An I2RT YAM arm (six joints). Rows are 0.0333 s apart.
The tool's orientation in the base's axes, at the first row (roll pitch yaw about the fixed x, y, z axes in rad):
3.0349, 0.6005, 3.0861
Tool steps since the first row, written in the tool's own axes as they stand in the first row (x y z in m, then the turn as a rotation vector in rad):
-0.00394, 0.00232, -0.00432, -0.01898, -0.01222, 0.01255
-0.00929, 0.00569, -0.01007, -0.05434, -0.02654, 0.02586
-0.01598, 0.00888, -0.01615, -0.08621, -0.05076, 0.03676
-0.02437, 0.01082, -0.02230, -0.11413, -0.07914, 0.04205
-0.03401, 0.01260, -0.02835, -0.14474, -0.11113, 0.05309
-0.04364, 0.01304, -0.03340, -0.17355, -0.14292, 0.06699
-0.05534, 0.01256, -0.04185, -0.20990, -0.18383, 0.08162
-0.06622, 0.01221, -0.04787, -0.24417, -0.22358, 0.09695
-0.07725, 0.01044, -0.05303, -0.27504, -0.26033, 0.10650
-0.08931, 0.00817, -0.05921, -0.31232, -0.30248, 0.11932
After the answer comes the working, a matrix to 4 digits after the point.
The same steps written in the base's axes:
0.00079, 0.00181, 0.00597, 0.02281, -0.01210, -0.00064
0.00192, 0.00449, 0.01401, 0.05955, -0.02698, 0.00716
0.00397, 0.00690, 0.02306, 0.09211, -0.05175, 0.01410
0.00738, 0.00799, 0.03302, 0.11825, -0.08090, 0.02304
0.01188, 0.00886, 0.04358, 0.14988, -0.11333, 0.02847
0.01695, 0.00848, 0.05320, 0.18165, -0.14527, 0.03055
0.02180, 0.00683, 0.06671, 0.22009, -0.18659, 0.03550
0.02735, 0.00553, 0.07776, 0.25721, -0.22660, 0.03879
0.03352, 0.00288, 0.08807, 0.28823, -0.26390, 0.04517
0.03997, -0.00040, 0.09976, 0.32642, -0.30663, 0.05202

The tool's axes in the first row as the columns of a matrix, in the base's axes (rounded; the answer above uses it unrounded):
-0.8238, -0.0049, 0.5669
0.0458, 0.9961, 0.0752
-0.5651, 0.0879, -0.8204

